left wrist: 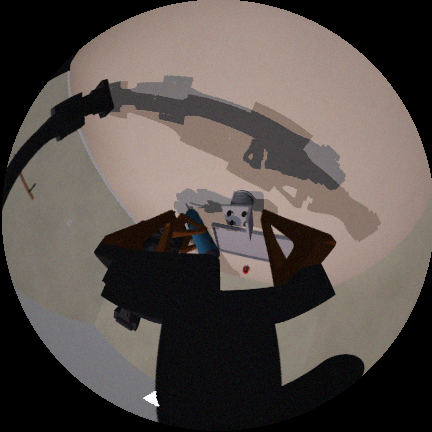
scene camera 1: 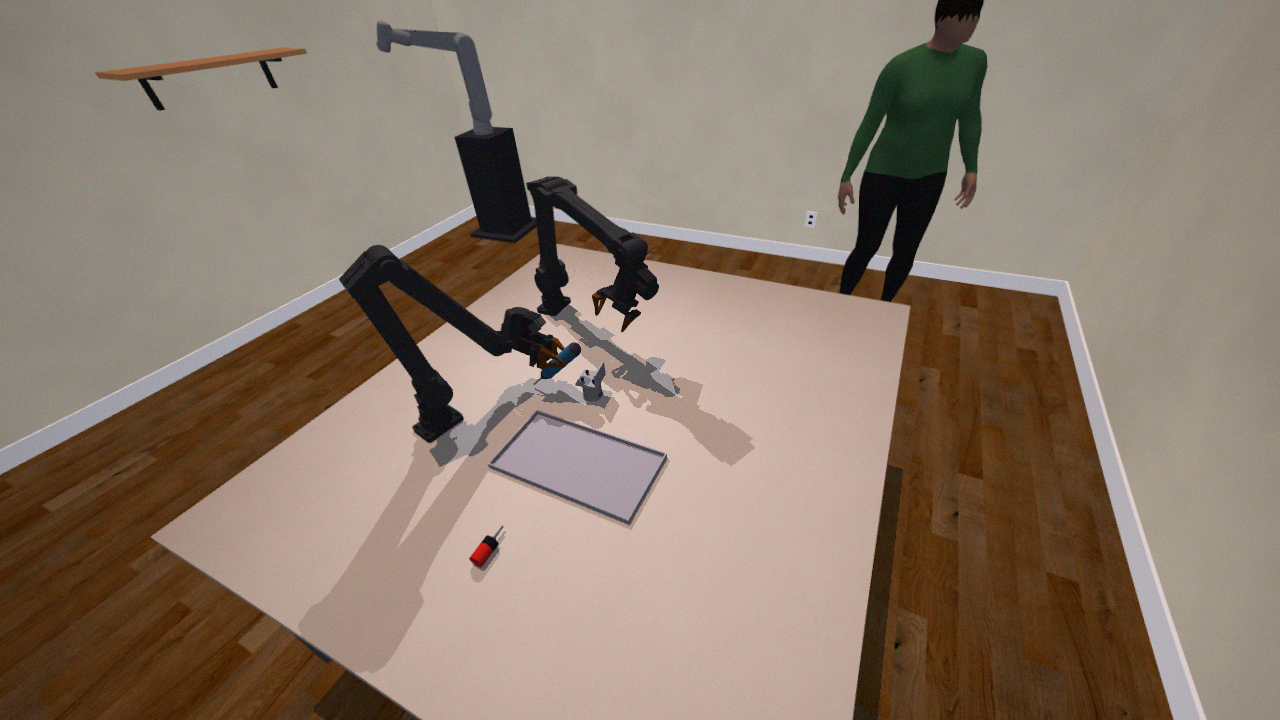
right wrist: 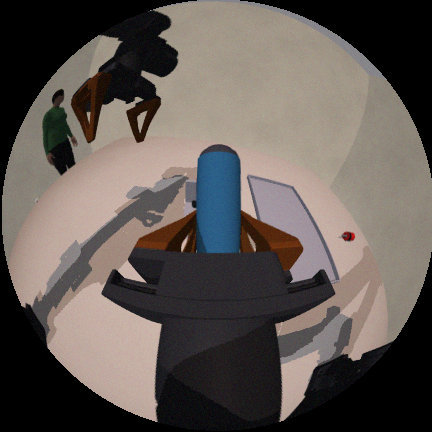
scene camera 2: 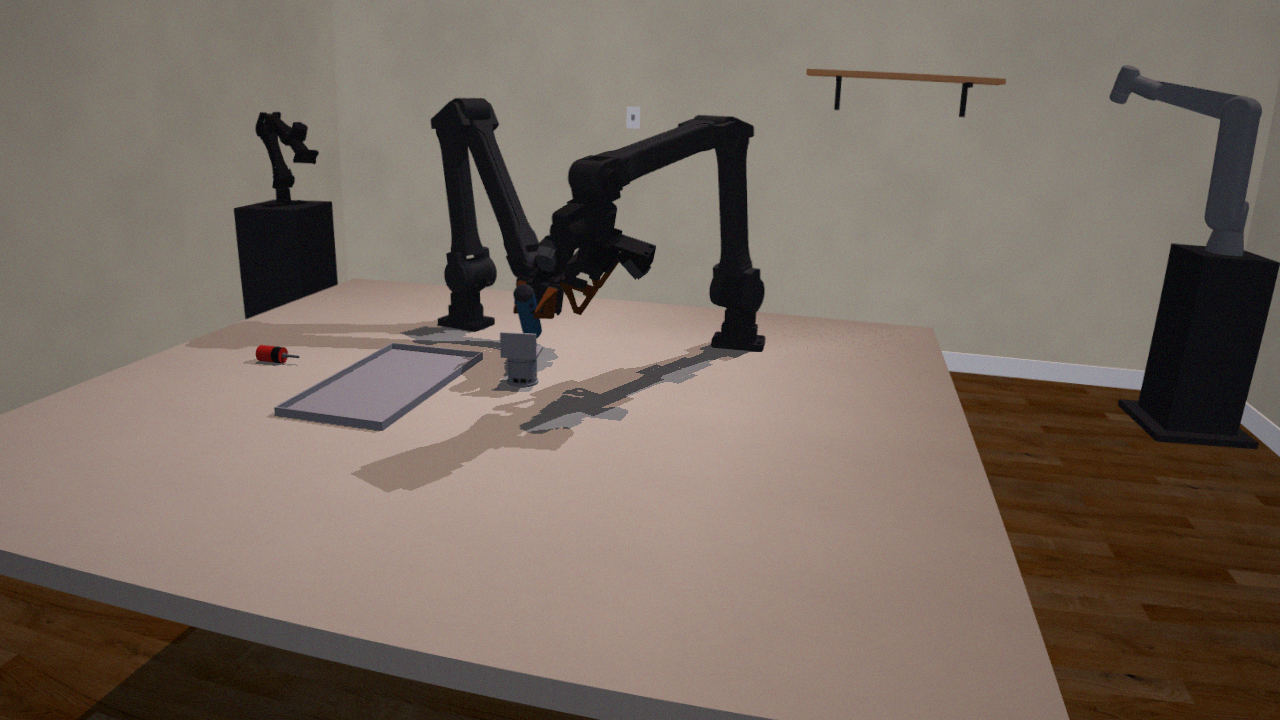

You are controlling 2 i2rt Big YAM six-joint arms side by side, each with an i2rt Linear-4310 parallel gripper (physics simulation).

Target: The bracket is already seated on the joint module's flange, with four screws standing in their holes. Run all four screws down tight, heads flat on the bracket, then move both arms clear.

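Frame: origin at the left arm's base, x back, y down, z right, level; centimetres.
Seen in the pictures: left gripper, between the fingertips: (left wrist: 217, 214) (scene camera 1: 609, 323) (right wrist: 119, 140) (scene camera 2: 587, 300); right gripper, between the fingertips: (left wrist: 207, 235) (scene camera 1: 568, 361) (right wrist: 217, 214) (scene camera 2: 524, 313); left arm's base, origin of its link: (left wrist: 103, 97) (scene camera 1: 554, 306) (scene camera 2: 738, 344); right arm's base, origin of its link: (scene camera 1: 439, 424) (scene camera 2: 466, 324).
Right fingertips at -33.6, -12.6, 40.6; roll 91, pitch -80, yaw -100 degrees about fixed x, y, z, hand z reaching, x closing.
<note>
Pixels of each thing's middle, then the offset from my right fingertips to it, as dx, dy, dz.
- grey bracket, middle of its body: (right wrist: 205, 206) (scene camera 2: 522, 342) (left wrist: 236, 221) (scene camera 1: 589, 374) -5.7, +4.4, -1.5
- upright joint module, middle of its body: (scene camera 2: 522, 366) (left wrist: 240, 206) (scene camera 1: 591, 386) -5.7, +9.4, -1.5
- blue screwdriver, middle of its body: (right wrist: 216, 270) (scene camera 2: 530, 320) (left wrist: 195, 223) (scene camera 1: 554, 366) +5.0, +2.9, +0.6
- shallow grey tray, middle of its body: (scene camera 2: 388, 380) (scene camera 1: 577, 460) (right wrist: 288, 217) (left wrist: 262, 248) -15.0, +11.8, +23.3
- red-handled tool, middle of its body: (scene camera 2: 279, 354) (scene camera 1: 489, 543) (right wrist: 346, 235) (left wrist: 245, 268) -9.4, +10.9, +52.2
The grey bracket (scene camera 1: 587, 378) (scene camera 2: 518, 345) (left wrist: 238, 216) (right wrist: 190, 192) sits on the upright joint module (scene camera 1: 593, 391) (scene camera 2: 521, 369) (left wrist: 243, 196). Dark screw heads or holes show on its top in the left wrist view; how deep the screws sit cannot be told. My right gripper (scene camera 1: 556, 354) (right wrist: 217, 214) is shut on the blue screwdriver (scene camera 1: 563, 360) (scene camera 2: 528, 315) (left wrist: 201, 232) (right wrist: 218, 200), tilted beside the bracket, its tip off the screws. In the right wrist view the handle partly hides the bracket. My left gripper (scene camera 1: 612, 320) (left wrist: 217, 214) (right wrist: 119, 140) is open and empty, above and behind the bracket.
A shallow grey tray (scene camera 1: 581, 465) (scene camera 2: 375, 385) (left wrist: 240, 242) (right wrist: 295, 225) lies beside the module. A red-handled tool (scene camera 1: 483, 549) (scene camera 2: 271, 353) (left wrist: 246, 269) (right wrist: 349, 236) lies beyond it. In scene camera 2 the two arms' wrists overlap. A person (scene camera 1: 926, 116) (right wrist: 56, 130) stands behind the table.
</note>
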